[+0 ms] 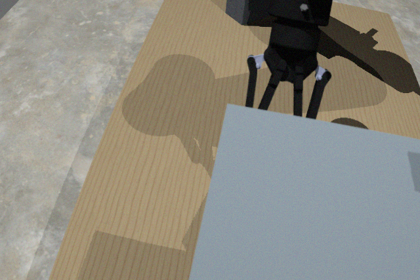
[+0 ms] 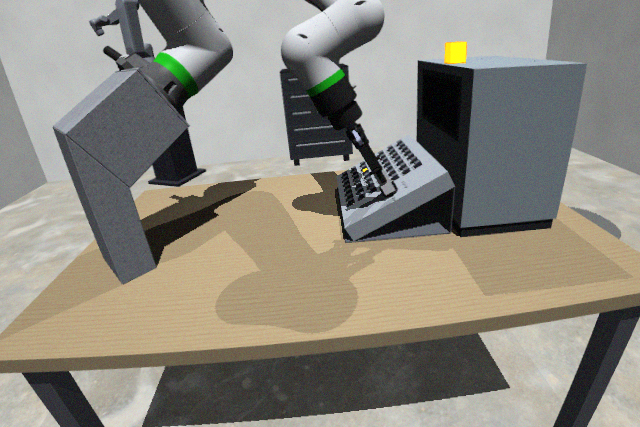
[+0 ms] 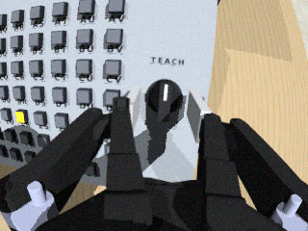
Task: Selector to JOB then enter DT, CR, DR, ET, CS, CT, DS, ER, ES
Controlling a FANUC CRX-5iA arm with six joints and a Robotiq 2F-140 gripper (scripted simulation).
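The black selector knob is 2 cm ahead of my hand, 1 cm to the left of it and 3 cm below it. Also, from my hand: sloped keypad 12 cm to the left, 7 cm below.
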